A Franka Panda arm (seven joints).
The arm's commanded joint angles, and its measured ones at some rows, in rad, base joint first. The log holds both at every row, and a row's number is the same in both.
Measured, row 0:
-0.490, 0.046, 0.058, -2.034, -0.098, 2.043, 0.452
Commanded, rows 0 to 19:
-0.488, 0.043, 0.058, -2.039, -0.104, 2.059, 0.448
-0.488, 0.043, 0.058, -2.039, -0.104, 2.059, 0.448
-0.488, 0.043, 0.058, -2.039, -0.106, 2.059, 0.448
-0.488, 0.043, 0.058, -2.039, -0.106, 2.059, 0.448
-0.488, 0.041, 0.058, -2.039, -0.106, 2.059, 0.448
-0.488, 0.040, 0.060, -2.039, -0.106, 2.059, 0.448
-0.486, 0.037, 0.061, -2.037, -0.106, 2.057, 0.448
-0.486, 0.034, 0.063, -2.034, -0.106, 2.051, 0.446
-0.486, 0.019, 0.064, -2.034, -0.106, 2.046, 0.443
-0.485, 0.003, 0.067, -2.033, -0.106, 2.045, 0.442
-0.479, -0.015, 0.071, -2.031, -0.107, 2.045, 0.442
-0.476, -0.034, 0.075, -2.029, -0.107, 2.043, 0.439
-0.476, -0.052, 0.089, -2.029, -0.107, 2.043, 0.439
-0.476, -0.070, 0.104, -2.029, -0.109, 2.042, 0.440
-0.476, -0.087, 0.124, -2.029, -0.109, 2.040, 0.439
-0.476, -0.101, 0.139, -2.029, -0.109, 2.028, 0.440
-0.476, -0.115, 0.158, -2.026, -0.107, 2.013, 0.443
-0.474, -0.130, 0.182, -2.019, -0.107, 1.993, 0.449
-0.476, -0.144, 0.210, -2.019, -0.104, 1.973, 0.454
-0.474, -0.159, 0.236, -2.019, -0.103, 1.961, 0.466
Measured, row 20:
-0.469, -0.106, 0.164, -2.020, -0.098, 2.012, 0.452
